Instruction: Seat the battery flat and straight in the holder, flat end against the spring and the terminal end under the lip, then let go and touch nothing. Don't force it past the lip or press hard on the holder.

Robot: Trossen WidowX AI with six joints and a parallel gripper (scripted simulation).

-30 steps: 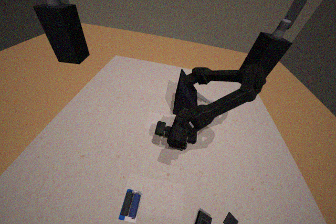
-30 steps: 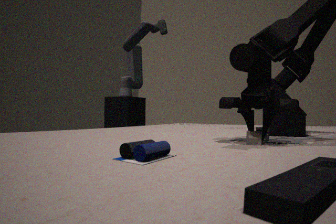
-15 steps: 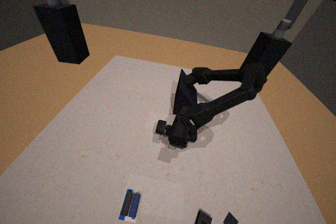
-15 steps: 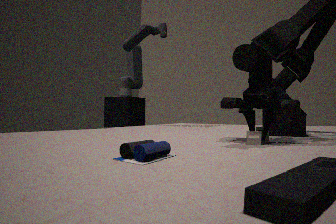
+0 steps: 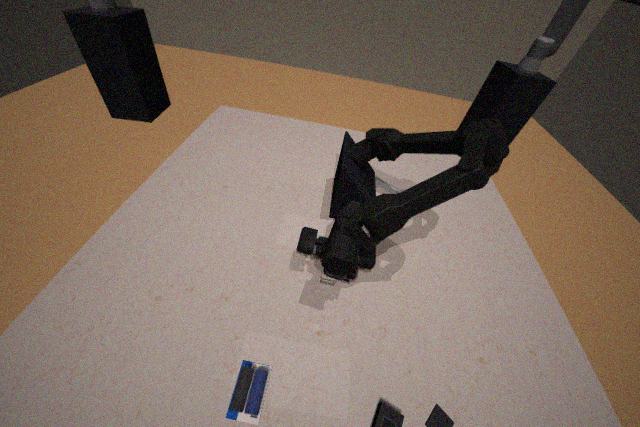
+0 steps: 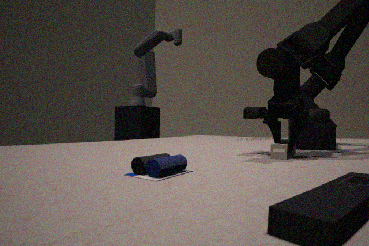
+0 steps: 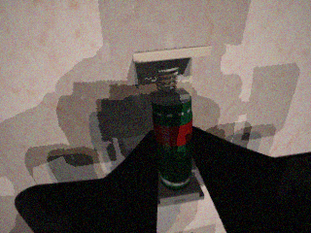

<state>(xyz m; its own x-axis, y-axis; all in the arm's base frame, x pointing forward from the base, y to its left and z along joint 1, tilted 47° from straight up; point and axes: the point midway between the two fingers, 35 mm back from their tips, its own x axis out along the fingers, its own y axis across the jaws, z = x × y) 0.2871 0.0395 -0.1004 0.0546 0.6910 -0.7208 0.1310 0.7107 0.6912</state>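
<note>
Now: gripper tip 1 cm below the battery. Also, from my gripper tip: black remote 37 cm ahead, 8 cm to the left, 1 cm above; then blister card 28 cm ahead, 15 cm to the right.
</note>
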